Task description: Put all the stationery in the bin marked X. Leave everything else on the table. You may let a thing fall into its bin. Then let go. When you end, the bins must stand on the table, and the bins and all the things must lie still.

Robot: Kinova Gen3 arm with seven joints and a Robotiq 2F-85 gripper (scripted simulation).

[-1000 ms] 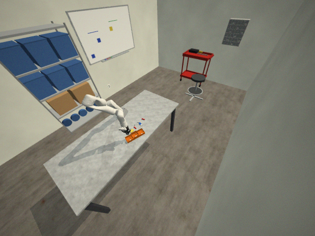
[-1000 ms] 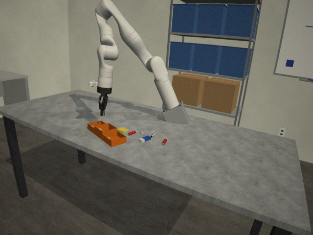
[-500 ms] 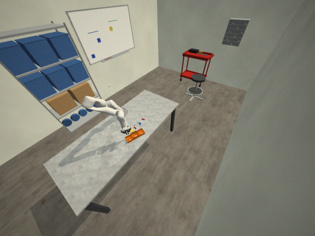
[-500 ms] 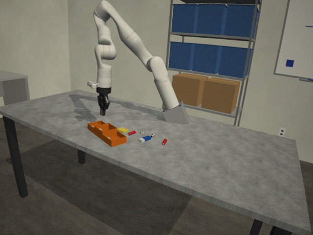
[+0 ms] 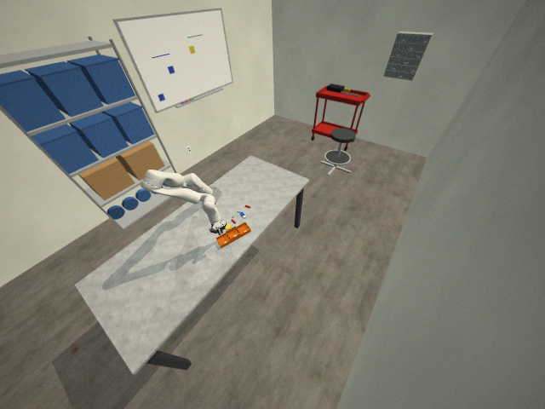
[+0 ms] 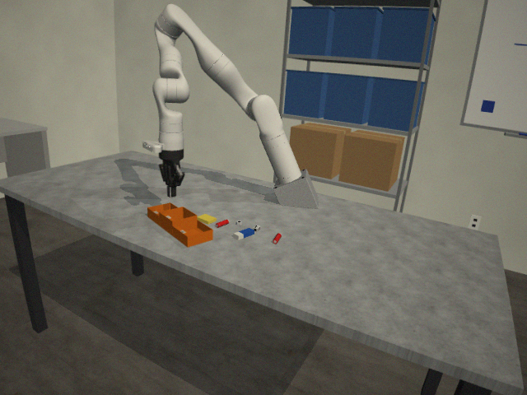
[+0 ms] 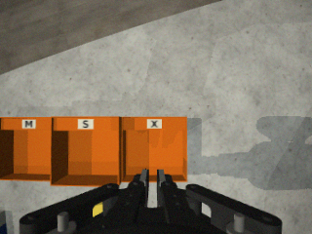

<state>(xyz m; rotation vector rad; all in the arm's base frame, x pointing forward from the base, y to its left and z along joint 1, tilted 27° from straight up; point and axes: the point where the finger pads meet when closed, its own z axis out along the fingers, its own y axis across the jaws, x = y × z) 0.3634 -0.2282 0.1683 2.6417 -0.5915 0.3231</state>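
The orange bins lies 6 cm ahead of my hand, 6 cm to the left of it and 7 cm below it. From my hand the other things lie so: nut: 6 cm behind, 21 cm to the left, 8 cm below; then white eraser: 1 cm ahead, 26 cm to the left, 8 cm below; then yellow block: 3 cm behind, 11 cm to the left, 8 cm below.
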